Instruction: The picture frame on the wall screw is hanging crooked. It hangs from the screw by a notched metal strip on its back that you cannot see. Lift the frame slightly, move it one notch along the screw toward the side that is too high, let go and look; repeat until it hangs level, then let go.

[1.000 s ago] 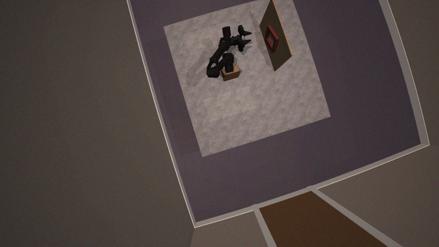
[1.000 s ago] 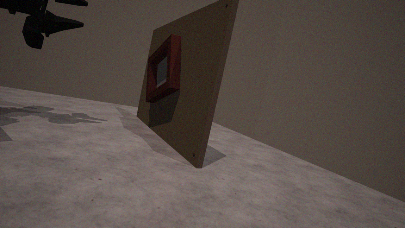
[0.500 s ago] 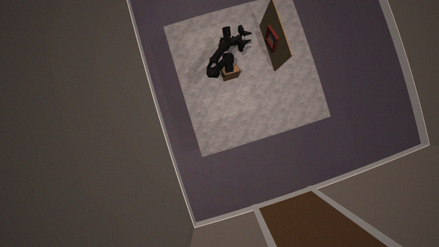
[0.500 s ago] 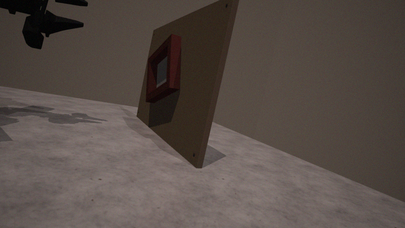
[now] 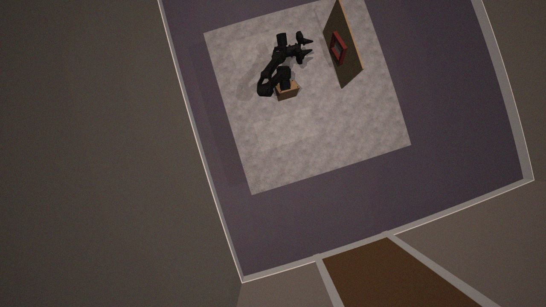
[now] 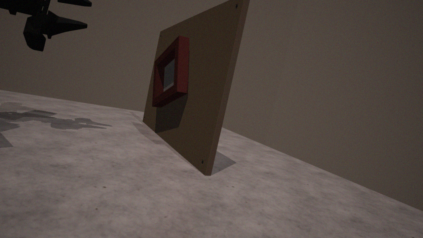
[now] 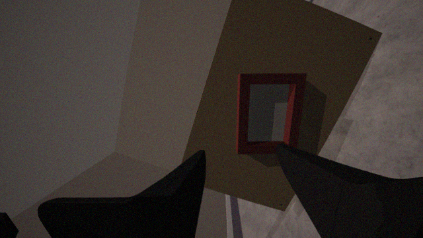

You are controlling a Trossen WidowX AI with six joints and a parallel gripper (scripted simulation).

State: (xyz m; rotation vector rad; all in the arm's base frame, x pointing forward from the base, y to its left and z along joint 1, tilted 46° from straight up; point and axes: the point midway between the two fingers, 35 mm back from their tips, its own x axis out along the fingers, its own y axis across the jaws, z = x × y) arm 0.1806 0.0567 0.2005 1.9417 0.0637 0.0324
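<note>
Now: the red picture frame 200 mm ahead of my gripper tip and 90 mm below it. The rest, counted from my gripper tip: tan wall board (210 mm ahead, 90 mm below).
</note>
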